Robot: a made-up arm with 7 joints. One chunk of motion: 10 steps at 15 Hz.
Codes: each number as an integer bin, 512 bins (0 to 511) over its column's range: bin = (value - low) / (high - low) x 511, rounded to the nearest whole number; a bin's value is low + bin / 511 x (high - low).
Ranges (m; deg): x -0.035..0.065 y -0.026..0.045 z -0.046..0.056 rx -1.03..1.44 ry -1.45..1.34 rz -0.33..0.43
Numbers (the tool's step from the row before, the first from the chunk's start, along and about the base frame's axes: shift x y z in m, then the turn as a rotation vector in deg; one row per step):
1: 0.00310 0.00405 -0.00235 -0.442 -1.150 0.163
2: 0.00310 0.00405 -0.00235 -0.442 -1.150 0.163
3: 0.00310 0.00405 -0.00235 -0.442 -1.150 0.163
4: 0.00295 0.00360 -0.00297 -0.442 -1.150 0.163
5: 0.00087 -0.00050 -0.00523 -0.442 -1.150 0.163
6: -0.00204 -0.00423 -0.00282 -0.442 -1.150 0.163
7: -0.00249 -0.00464 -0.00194 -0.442 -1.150 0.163
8: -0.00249 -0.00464 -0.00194 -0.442 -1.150 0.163
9: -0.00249 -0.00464 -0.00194 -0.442 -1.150 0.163
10: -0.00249 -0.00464 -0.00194 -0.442 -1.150 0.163
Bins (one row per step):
1: 195 216 219 122 55 331
2: 195 216 219 122 55 331
3: 195 216 219 122 55 331
4: 194 213 216 122 55 331
5: 183 184 204 122 55 331
6: 168 157 216 122 55 331
7: 166 154 221 122 55 331
8: 166 154 221 122 55 331
9: 166 154 221 122 55 331
10: 166 154 221 122 55 331

